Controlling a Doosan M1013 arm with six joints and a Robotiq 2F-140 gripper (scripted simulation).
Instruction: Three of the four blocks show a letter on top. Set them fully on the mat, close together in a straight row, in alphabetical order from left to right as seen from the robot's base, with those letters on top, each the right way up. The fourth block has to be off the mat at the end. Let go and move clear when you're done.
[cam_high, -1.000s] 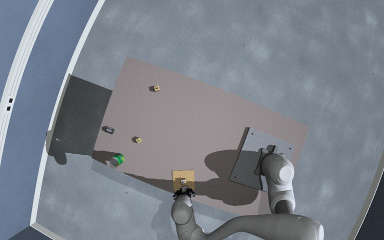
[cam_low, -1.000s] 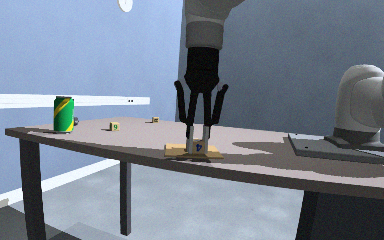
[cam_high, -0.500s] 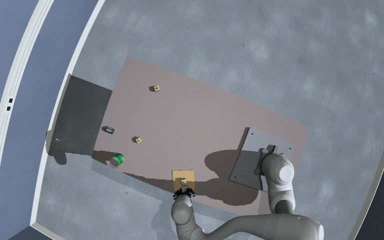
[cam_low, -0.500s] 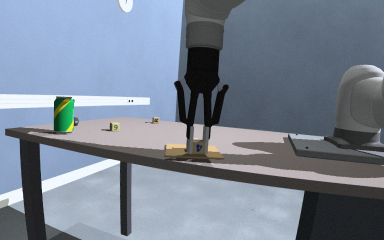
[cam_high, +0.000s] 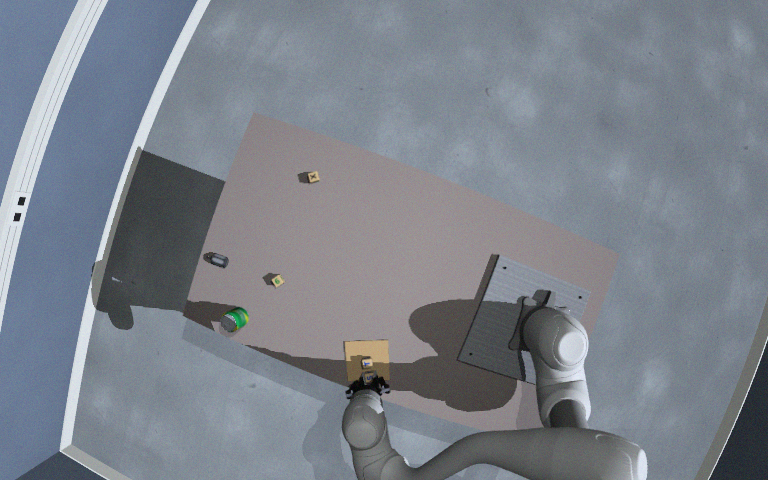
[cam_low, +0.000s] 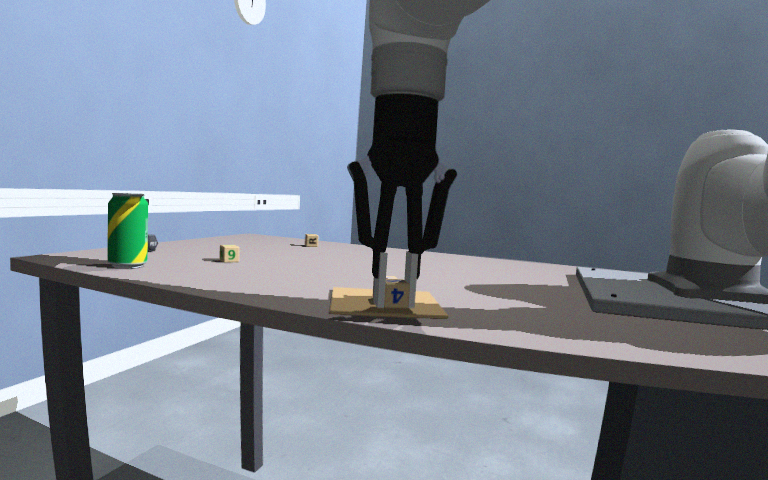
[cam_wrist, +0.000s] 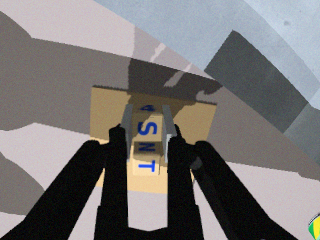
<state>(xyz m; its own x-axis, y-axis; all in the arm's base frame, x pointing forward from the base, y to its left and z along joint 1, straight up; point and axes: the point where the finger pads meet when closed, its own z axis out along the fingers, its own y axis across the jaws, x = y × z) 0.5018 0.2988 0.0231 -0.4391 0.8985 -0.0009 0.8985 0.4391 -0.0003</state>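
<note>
Right now my hand is 2 cm short of the wooden block, 4 cm to the left of it and 2 cm above it. Also, from my hand: yellow can: 47 cm ahead, 6 cm to the right, 2 cm above; tan mat: 2 cm ahead, 4 cm to the right, 4 cm below; small dark object: 60 cm ahead, 22 cm to the right, 2 cm below.
</note>
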